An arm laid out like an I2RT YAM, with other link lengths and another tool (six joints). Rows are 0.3 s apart.
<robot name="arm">
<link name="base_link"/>
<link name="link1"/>
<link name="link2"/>
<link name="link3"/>
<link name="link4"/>
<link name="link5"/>
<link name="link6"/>
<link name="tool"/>
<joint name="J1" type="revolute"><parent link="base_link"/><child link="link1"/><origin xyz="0 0 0.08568" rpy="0 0 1.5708"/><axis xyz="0 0 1"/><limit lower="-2.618" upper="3.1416"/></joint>
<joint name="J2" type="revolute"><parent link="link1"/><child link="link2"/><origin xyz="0.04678 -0.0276 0.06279" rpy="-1.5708 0 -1.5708"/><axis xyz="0 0 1"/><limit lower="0" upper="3.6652"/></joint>
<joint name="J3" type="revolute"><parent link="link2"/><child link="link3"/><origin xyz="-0.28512 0 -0.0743" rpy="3.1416 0 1.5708"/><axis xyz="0 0 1"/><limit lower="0" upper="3.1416"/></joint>
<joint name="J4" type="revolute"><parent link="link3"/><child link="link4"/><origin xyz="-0.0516 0.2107 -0.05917" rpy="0 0 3.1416"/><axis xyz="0 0 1"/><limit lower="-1.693" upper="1.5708"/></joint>
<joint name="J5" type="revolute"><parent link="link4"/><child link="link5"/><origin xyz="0.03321 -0.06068 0.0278" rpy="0 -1.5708 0"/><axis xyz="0 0 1"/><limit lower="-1.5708" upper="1.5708"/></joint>
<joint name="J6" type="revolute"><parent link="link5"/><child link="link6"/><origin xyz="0 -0.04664 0.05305" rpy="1.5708 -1.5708 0"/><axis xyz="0 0 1"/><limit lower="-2.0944" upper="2.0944"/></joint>
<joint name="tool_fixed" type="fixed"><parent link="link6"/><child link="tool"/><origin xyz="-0.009 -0.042 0.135" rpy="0 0.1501 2.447"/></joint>
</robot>
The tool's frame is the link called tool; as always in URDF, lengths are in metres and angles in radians.
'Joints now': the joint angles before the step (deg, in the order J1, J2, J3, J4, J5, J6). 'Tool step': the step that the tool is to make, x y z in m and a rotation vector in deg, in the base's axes. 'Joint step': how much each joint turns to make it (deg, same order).
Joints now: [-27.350 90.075 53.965 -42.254 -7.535 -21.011]
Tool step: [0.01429 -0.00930 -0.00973 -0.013 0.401 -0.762]
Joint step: [-0.072 4.472 2.009 2.195 0.330 0.643]
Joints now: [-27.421 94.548 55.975 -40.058 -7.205 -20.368]
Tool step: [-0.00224 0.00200 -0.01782 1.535 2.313 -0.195]
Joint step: [0.002 3.180 -0.922 1.374 -0.259 0.247]
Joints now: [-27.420 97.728 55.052 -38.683 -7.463 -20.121]
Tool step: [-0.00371 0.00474 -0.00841 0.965 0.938 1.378]
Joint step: [0.000 0.789 -1.339 0.672 -0.610 -1.319]
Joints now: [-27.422 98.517 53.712 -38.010 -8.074 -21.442]
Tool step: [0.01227 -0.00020 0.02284 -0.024 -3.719 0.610]
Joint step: [-0.086 -2.672 3.016 -2.444 -1.780 -0.434]
